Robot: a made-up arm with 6 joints. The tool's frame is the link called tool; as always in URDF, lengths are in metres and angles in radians. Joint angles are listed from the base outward.
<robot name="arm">
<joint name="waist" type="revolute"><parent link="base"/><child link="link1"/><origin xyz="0.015 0.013 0.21" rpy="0 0 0"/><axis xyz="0 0 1"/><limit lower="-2.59" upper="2.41"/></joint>
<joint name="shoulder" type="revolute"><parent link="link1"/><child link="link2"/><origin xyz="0.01 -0.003 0.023" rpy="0 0 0"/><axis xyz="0.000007 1 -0.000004"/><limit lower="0.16" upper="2.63"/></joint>
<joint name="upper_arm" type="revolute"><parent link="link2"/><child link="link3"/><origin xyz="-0.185 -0.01 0.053" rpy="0 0 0"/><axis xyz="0.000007 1 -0.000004"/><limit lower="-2.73" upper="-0.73"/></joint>
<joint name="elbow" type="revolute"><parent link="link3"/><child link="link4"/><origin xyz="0.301 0.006 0.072" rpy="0 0 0"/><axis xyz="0.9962 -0.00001 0.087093"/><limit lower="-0.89" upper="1.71"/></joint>
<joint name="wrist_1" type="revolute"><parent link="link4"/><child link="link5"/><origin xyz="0.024 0.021 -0.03" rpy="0 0 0"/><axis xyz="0.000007 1 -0.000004"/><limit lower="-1.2" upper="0.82"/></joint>
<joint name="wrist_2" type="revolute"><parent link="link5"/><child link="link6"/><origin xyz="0.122 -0.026 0.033" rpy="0 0 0"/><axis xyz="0.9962 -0.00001 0.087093"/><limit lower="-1.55" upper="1.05"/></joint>
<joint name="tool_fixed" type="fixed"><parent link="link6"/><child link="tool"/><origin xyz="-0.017 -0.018 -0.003" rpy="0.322 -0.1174 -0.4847"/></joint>
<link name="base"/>
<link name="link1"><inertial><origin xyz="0.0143 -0.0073 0.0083"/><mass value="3.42"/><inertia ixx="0.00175" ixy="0" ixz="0" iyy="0.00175" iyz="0" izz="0.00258"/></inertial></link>
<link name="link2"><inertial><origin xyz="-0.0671 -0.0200 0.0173"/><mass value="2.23"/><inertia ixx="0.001" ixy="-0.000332" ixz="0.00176" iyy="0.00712" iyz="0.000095" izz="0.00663"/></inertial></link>
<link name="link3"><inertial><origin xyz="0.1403 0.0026 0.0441"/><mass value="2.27"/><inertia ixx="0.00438" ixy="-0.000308" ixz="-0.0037" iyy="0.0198" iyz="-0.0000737" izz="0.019"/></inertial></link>
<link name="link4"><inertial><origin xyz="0.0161 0.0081 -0.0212"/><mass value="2.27"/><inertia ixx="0.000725" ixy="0" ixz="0" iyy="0.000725" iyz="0" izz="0.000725"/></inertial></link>
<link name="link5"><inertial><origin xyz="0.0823 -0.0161 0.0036"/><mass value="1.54"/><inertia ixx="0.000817" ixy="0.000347" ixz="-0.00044" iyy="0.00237" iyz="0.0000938" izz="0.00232"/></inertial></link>
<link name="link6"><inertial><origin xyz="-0.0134 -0.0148 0.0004"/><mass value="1.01"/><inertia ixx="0.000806" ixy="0" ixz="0.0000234" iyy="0.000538" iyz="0" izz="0.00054"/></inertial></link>
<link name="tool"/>
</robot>
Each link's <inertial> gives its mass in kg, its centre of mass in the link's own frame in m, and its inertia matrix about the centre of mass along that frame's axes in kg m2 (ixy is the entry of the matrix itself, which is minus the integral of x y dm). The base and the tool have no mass. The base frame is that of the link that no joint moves.
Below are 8 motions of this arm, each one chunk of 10 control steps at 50 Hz.
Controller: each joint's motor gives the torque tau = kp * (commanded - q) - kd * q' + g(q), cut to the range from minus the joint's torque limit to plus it. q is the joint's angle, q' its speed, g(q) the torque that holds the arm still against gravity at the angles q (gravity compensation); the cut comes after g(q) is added. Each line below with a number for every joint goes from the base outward.
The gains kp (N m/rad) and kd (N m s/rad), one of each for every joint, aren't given. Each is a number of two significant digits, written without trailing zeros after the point. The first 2 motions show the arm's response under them.
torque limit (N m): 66 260 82 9.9 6.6 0.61
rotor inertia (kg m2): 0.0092 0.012 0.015 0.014 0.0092 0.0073
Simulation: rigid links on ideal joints. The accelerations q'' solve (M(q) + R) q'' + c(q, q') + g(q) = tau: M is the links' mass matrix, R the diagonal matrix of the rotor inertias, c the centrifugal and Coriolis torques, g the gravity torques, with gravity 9.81 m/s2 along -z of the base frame. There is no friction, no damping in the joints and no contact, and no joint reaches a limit. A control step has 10 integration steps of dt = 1/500 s. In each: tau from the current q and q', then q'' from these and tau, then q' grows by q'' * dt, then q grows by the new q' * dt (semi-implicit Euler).
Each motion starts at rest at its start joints. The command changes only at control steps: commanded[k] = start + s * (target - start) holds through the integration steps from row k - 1 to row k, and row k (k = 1, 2, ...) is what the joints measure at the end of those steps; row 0 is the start. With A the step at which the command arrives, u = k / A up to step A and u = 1 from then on. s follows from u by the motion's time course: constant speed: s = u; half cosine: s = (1 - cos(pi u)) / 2; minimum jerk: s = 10 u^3 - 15 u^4 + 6 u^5; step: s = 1 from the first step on.
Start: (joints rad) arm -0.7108 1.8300 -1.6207 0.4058 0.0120 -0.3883
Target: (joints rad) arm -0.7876 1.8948 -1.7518 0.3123 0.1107 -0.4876
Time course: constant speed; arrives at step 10
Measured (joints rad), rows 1 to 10:
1: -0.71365 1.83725 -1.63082 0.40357 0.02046 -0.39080
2: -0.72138 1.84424 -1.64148 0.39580 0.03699 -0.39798
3: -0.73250 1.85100 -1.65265 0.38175 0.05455 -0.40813
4: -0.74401 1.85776 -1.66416 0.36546 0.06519 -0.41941
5: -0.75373 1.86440 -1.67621 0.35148 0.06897 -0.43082
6: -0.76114 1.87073 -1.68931 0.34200 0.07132 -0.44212
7: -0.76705 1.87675 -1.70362 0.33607 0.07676 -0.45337
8: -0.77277 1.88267 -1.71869 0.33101 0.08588 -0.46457
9: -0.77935 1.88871 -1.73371 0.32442 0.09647 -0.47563
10: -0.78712 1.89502 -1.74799 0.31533 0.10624 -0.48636
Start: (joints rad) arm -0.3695 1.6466 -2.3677 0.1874 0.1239 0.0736
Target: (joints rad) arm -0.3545 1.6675 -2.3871 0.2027 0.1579 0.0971
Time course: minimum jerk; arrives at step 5
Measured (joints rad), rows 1 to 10:
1: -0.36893 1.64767 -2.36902 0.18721 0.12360 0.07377
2: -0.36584 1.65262 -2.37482 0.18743 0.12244 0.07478
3: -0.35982 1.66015 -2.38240 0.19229 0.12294 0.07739
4: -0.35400 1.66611 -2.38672 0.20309 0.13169 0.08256
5: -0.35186 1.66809 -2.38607 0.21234 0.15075 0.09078
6: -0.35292 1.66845 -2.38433 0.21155 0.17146 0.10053
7: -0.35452 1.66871 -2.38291 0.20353 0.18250 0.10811
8: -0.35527 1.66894 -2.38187 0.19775 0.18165 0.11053
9: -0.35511 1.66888 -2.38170 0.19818 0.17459 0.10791
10: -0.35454 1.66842 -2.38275 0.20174 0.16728 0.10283
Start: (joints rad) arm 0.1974 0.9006 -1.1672 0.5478 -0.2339 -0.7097
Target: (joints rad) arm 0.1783 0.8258 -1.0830 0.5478 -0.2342 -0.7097
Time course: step
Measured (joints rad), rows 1 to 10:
1: 0.17919 0.81726 -1.09048 0.54905 -0.17852 -0.71043
2: 0.17495 0.82025 -1.09868 0.54475 -0.20074 -0.70322
3: 0.17923 0.82539 -1.09655 0.54892 -0.25964 -0.70502
4: 0.17757 0.82476 -1.08989 0.54950 -0.28210 -0.71097
5: 0.17655 0.82541 -1.08662 0.54610 -0.27684 -0.71559
6: 0.17778 0.82578 -1.08435 0.54491 -0.25664 -0.71735
7: 0.17875 0.82610 -1.08262 0.54722 -0.23272 -0.71603
8: 0.17892 0.82643 -1.08091 0.54935 -0.21577 -0.71200
9: 0.17880 0.82668 -1.07932 0.54907 -0.20996 -0.70694
10: 0.17857 0.82672 -1.07843 0.54766 -0.21288 -0.70313

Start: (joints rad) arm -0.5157 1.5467 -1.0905 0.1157 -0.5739 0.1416
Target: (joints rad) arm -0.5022 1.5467 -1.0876 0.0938 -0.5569 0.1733
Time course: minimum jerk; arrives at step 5
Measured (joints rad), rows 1 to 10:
1: -0.51536 1.54667 -1.09046 0.11502 -0.57379 0.14201
2: -0.51327 1.54654 -1.09025 0.11109 -0.57299 0.14458
3: -0.50828 1.54642 -1.08989 0.10254 -0.57049 0.15121
4: -0.50194 1.54643 -1.08942 0.09304 -0.56564 0.16129
5: -0.49800 1.54660 -1.08880 0.08863 -0.55938 0.17150
6: -0.49846 1.54680 -1.08794 0.09049 -0.55374 0.17870
7: -0.50161 1.54697 -1.08696 0.09430 -0.55045 0.18177
8: -0.50422 1.54707 -1.08613 0.09611 -0.54999 0.18120
9: -0.50446 1.54706 -1.08575 0.09548 -0.55144 0.17835
10: -0.50289 1.54695 -1.08597 0.09398 -0.55339 0.17491

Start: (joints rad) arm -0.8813 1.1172 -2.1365 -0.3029 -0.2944 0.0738
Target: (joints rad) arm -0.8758 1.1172 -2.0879 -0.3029 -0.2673 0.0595
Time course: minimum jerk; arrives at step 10
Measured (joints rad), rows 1 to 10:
1: -0.88126 1.11714 -2.13636 -0.30291 -0.29448 0.07375
2: -0.88100 1.11685 -2.13546 -0.30295 -0.29506 0.07334
3: -0.88043 1.11635 -2.13308 -0.30301 -0.29660 0.07204
4: -0.87959 1.11586 -2.12868 -0.30310 -0.29873 0.06936
5: -0.87857 1.11562 -2.12209 -0.30322 -0.29983 0.06535
6: -0.87754 1.11581 -2.11368 -0.30332 -0.29764 0.06075
7: -0.87666 1.11646 -2.10430 -0.30331 -0.29050 0.05684
8: -0.87606 1.11747 -2.09515 -0.30313 -0.27834 0.05496
9: -0.87578 1.11860 -2.08742 -0.30277 -0.26308 0.05594
10: -0.87575 1.11950 -2.08198 -0.30233 -0.24817 0.05957

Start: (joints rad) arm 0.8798 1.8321 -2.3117 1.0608 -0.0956 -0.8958
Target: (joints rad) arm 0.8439 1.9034 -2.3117 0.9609 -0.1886 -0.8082
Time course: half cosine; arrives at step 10
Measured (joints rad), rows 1 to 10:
1: 0.87943 1.83340 -2.31312 1.05984 -0.09587 -0.89544
2: 0.87780 1.83752 -2.31666 1.05555 -0.09794 -0.89372
3: 0.87422 1.84467 -2.32050 1.04604 -0.10481 -0.88941
4: 0.86877 1.85453 -2.32269 1.03151 -0.11892 -0.88154
5: 0.86210 1.86633 -2.32198 1.01362 -0.13956 -0.86972
6: 0.85513 1.87883 -2.31818 0.99475 -0.16235 -0.85437
7: 0.84881 1.89058 -2.31209 0.97747 -0.18141 -0.83687
8: 0.84400 1.90018 -2.30510 0.96403 -0.19224 -0.81929
9: 0.84129 1.90648 -2.29866 0.95577 -0.19335 -0.80400
10: 0.84092 1.90879 -2.29396 0.95318 -0.18627 -0.79323

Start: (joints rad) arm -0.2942 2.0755 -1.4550 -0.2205 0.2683 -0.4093
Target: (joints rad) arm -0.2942 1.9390 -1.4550 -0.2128 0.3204 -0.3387
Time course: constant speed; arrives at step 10
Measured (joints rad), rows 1 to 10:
1: -0.29398 2.06302 -1.44502 -0.21937 0.27736 -0.40795
2: -0.29379 2.04857 -1.44190 -0.21589 0.30369 -0.40203
3: -0.29398 2.03391 -1.44361 -0.21335 0.32496 -0.39128
4: -0.29441 2.01936 -1.44717 -0.21394 0.32924 -0.37847
5: -0.29479 2.00498 -1.45119 -0.21637 0.31895 -0.36746
6: -0.29486 1.99066 -1.45515 -0.21802 0.30351 -0.36067
7: -0.29456 1.97638 -1.45872 -0.21767 0.29149 -0.35789
8: -0.29404 1.96229 -1.46143 -0.21587 0.28677 -0.35690
9: -0.29360 1.94852 -1.46279 -0.21383 0.28929 -0.35507
10: -0.29348 1.93509 -1.46261 -0.21235 0.29731 -0.35059

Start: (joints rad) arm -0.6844 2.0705 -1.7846 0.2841 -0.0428 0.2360
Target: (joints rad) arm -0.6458 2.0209 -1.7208 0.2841 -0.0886 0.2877
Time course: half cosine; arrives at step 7
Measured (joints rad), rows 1 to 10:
1: -0.68377 2.06802 -1.78152 0.28287 -0.04350 0.23665
2: -0.68084 2.06095 -1.77315 0.27940 -0.04644 0.23955
3: -0.67411 2.05058 -1.76154 0.27630 -0.05346 0.24598
4: -0.66363 2.03901 -1.74922 0.27735 -0.06482 0.25603
5: -0.65153 2.02852 -1.73865 0.28297 -0.07779 0.26867
6: -0.64127 2.02127 -1.73175 0.29010 -0.08852 0.28186
7: -0.63619 2.01881 -1.72947 0.29515 -0.09437 0.29269
8: -0.63745 2.01930 -1.72865 0.29522 -0.09546 0.29860
9: -0.64290 2.02010 -1.72617 0.28951 -0.09409 0.29887
10: -0.64869 2.02097 -1.72279 0.28149 -0.09275 0.29458

